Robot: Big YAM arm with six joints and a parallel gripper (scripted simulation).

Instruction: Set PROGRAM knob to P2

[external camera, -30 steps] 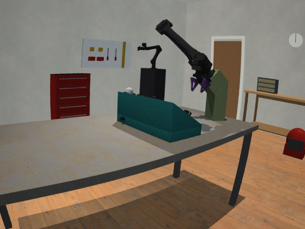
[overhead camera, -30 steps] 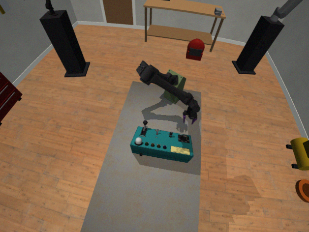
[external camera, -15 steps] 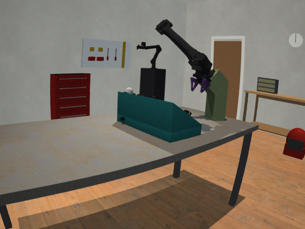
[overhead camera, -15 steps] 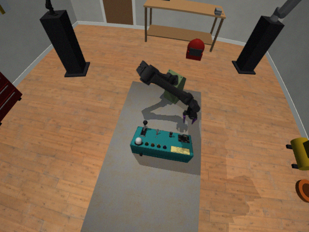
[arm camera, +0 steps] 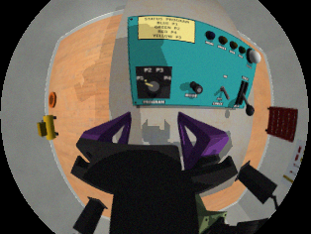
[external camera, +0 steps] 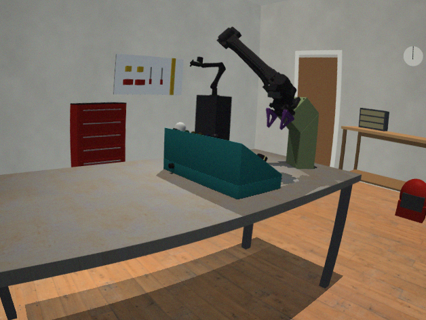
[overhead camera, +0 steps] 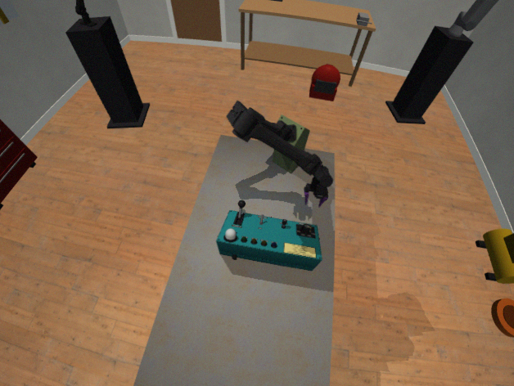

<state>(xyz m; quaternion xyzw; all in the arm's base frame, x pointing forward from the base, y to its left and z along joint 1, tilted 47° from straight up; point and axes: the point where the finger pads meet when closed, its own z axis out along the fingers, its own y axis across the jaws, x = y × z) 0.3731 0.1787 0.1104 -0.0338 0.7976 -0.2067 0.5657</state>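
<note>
My gripper is now 40 mm short of the small black knob, 130 mm to the left of it and 120 mm above it. Round my hand: toggle 10 mm ahead, 250 mm to the right, 130 mm below; black-ball lever 40 mm behind, 360 mm to the right, 120 mm below; teal console 60 mm ahead, 190 mm to the right, 150 mm below.
</note>
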